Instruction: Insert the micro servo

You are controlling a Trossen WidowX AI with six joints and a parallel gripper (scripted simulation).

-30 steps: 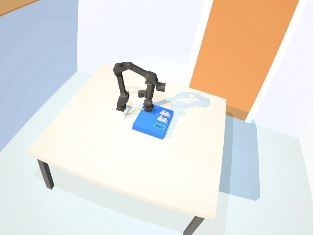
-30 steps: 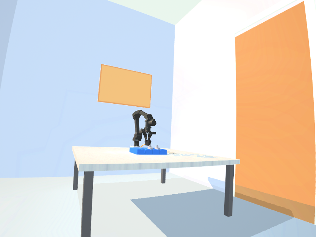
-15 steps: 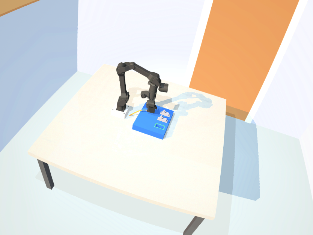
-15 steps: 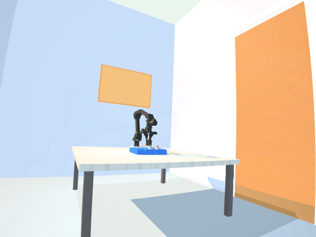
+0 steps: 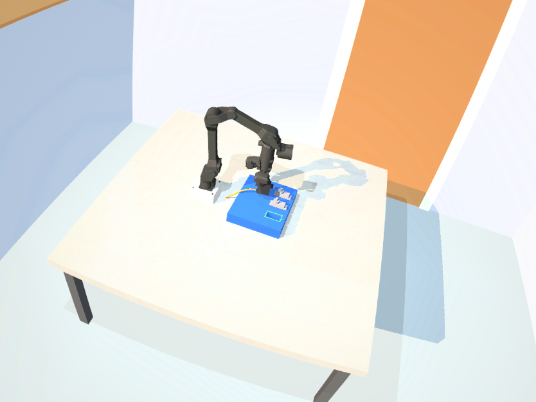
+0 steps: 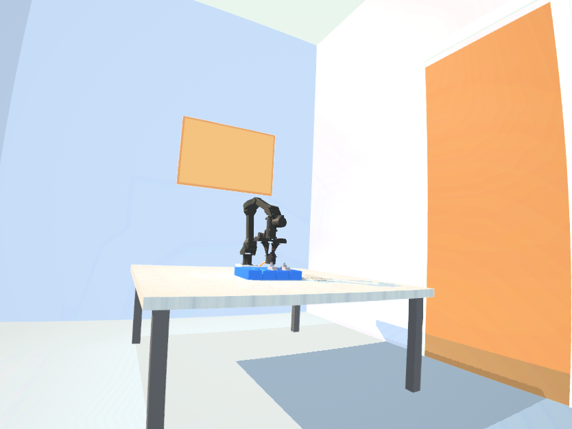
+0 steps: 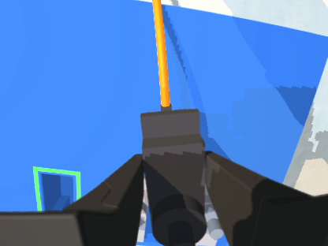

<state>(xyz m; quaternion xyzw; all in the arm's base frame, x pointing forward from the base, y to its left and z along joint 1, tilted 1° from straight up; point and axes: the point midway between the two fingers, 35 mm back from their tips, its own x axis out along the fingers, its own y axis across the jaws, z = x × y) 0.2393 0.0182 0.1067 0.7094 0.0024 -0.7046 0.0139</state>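
My gripper tip is now 10 cm above the blue deck, 2 cm to the left of it and 1 cm past it.
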